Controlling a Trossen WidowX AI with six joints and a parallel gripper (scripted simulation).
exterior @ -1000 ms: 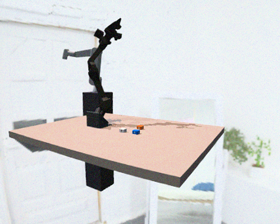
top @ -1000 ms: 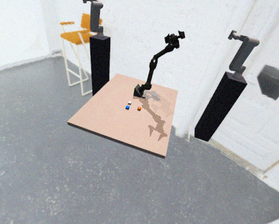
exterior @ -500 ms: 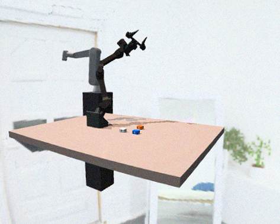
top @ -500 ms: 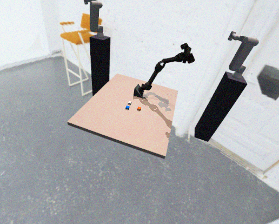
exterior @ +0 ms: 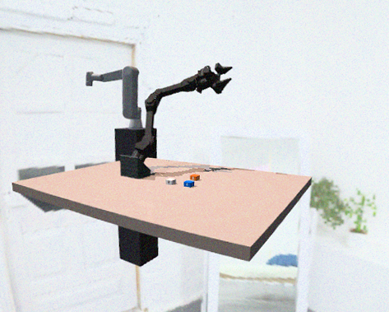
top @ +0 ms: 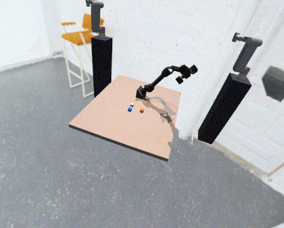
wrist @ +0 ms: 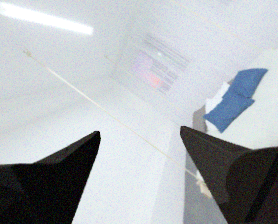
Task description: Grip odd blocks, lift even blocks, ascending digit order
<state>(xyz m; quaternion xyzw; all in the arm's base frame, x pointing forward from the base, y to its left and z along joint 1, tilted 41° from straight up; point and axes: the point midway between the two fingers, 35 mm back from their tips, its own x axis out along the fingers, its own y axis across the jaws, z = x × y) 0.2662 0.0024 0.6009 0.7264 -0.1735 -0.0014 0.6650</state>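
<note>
The white block lies 500 mm below my gripper tip, 430 mm to the right of it and 70 mm behind it. The rest, counted from my gripper tip: blue block: 500 mm below, 420 mm to the right, 10 mm ahead; orange block: 500 mm below, 310 mm to the right, 30 mm behind.
</note>
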